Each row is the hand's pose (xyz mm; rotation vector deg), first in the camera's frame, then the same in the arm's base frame.
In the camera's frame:
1: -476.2 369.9 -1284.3 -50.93 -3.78 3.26
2: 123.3 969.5 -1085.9 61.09 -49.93 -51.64
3: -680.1 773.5 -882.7 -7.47 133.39 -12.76
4: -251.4 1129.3 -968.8 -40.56 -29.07 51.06
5: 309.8 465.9 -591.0 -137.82 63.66 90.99
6: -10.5 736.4 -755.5 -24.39 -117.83 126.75
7: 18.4 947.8 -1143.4 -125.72 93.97 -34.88
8: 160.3 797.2 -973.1 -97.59 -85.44 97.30
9: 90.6 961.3 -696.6 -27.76 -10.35 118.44
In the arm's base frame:
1: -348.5 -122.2 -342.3 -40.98 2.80 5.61
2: 281.9 437.1 -122.9 65.24 -40.43 -60.22
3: -493.8 207.7 143.3 -2.99 140.97 -1.25
4: -72.5 574.0 65.1 -28.48 -26.47 49.74
5: 518.7 -142.0 253.8 -127.20 54.96 101.60
6: 185.6 151.4 178.0 -15.62 -123.06 113.73
7: 170.3 425.1 -169.7 -122.70 97.14 -18.76
8: 329.3 248.4 -46.0 -85.23 -87.15 91.32
9: 297.3 363.5 260.6 -14.43 -15.79 117.24

